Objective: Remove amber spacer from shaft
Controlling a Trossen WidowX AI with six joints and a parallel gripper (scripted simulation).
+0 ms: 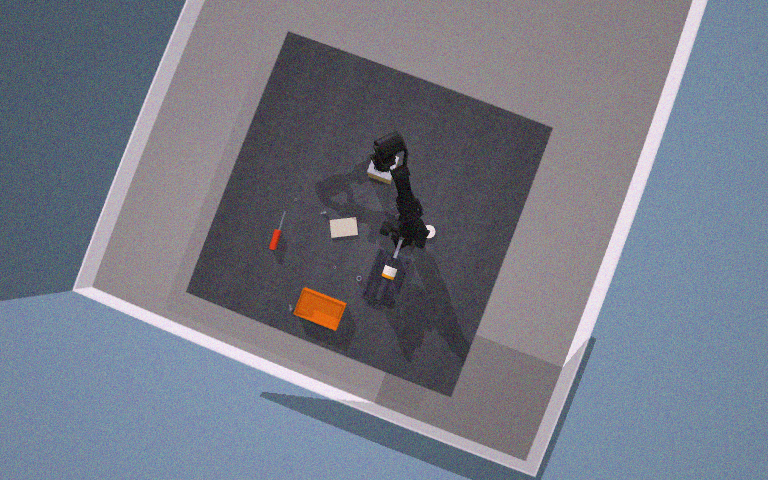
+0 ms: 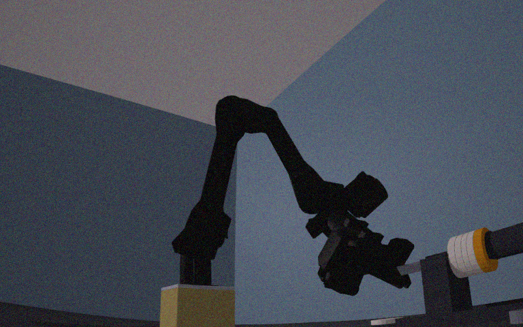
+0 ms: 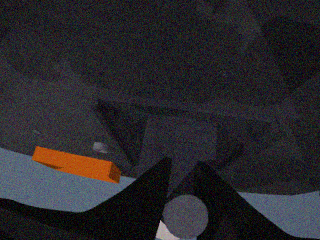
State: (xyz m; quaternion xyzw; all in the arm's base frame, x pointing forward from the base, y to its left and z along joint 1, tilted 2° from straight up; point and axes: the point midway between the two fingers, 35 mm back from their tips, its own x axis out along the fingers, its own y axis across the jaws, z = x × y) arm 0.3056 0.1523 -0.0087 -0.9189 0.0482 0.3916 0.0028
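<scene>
My gripper tip is now 70 mm short of the pale grey shaft, 10 mm to the left of it and 20 mm below it. From my gripper tip the other things lie so: dark support block (150 mm ahead, 10 mm to the right, 10 mm below); then white ring (110 mm behind, 120 mm to the left, 50 mm below); then amber spacer (120 mm ahead, 10 mm to the right, 20 mm above).
</scene>
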